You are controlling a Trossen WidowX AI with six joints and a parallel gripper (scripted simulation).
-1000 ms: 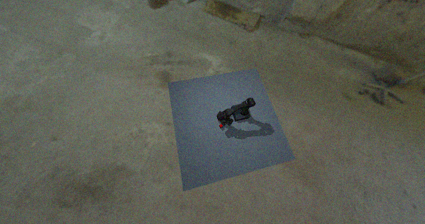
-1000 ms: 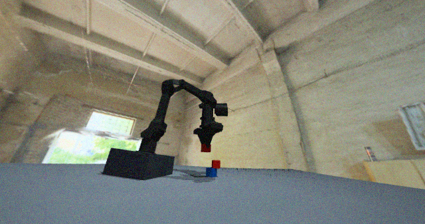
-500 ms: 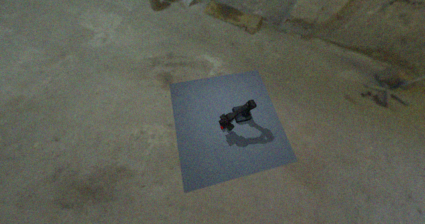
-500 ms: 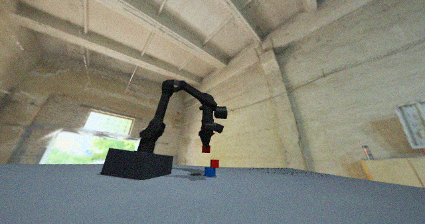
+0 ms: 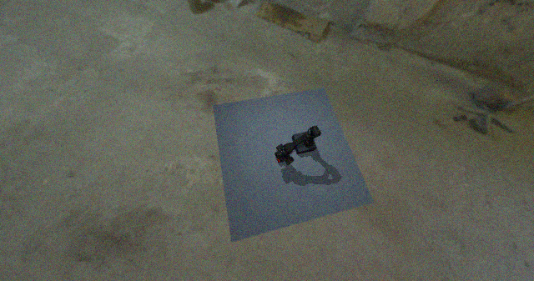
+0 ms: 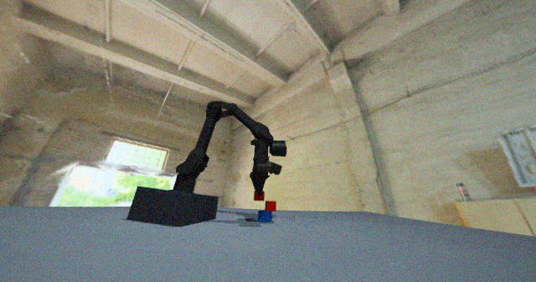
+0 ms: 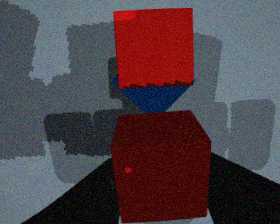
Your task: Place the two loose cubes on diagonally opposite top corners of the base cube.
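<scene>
My gripper tip is 70 mm above the blue cube, 20 mm short of it and 10 mm to the right of it.
</scene>
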